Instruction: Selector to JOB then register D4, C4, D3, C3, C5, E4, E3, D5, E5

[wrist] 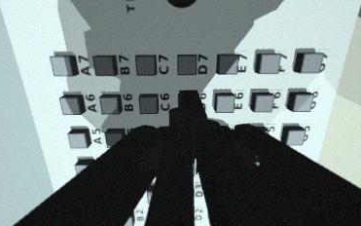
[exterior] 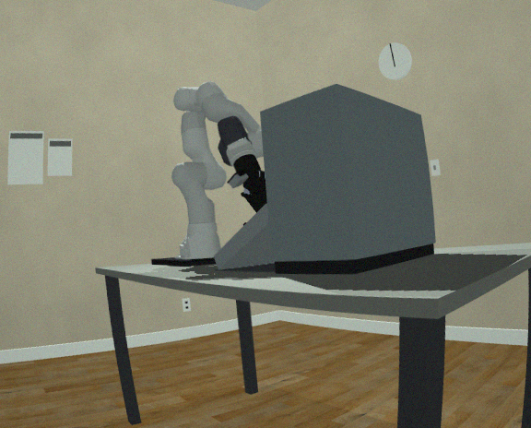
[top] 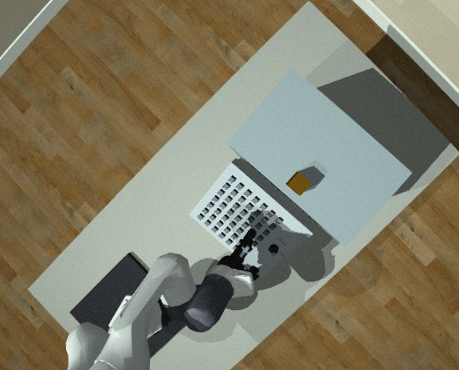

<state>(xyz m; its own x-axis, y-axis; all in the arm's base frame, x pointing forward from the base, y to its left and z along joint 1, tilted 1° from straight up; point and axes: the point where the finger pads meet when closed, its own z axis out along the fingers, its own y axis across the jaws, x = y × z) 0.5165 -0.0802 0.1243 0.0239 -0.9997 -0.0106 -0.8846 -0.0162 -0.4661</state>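
Right now the key D6 is 30 mm below my hand and 20 mm ahead of it. From my hand the other things lie so: D5 key: 30 mm to the left, 30 mm below, 20 mm ahead; key C5: 50 mm ahead, 30 mm to the left, 10 mm below; key D4: 70 mm to the left, 30 mm below, 10 mm ahead.
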